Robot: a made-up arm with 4 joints. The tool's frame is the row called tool.
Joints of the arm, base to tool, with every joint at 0 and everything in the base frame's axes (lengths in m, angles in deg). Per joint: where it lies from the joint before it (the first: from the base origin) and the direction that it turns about. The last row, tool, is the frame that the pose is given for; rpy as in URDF.
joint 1: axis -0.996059 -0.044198 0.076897 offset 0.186 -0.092 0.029
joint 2: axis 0 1 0 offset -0.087 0.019 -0.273
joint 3: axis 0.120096 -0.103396 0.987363 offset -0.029 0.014 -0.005
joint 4: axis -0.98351 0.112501 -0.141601 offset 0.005 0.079 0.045
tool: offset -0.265 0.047 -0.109 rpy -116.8 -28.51 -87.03
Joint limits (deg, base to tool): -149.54..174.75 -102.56..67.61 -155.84..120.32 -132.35..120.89
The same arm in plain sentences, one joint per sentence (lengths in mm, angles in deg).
The arm has four revolute joints in a row. What follows holds with every joint at zero, and every direction is one of the base frame's. Joint 1 lies 186.0 mm along +x and 92.0 mm along -y and 29.0 mm along +z from the base frame's origin and rotates about the direction (-0.996059, -0.044198, 0.076897), from -149.54 to 174.75 deg. Joint 2 lies 87.0 mm along -x and 19.0 mm along +y and 273.0 mm along -z from joint 1 and rotates about +y, from -102.56 to 67.61 deg. Joint 3 lies 29.0 mm along -x and 14.0 mm along +y and 5.0 mm along -z from joint 2 and rotates about the direction (0.120096, -0.103396, 0.987363), from -155.84 to 120.32 deg. Joint 4 lies 5.0 mm along +x and 79.0 mm along +y and 45.0 mm along +z from joint 3 and rotates about the direction (-0.98351, 0.112501, -0.141601), from -132.35 to 120.89 deg. The tool frame, which is the frame that the pose is given for, lies 265.0 mm along -x and 47.0 mm along +y and 109.0 mm along -z from joint 4; its axes are the base frame's turned by roll -116.80, pitch -28.51 and yaw -87.03 deg (as in URDF: about the fixed x, then y, then z).
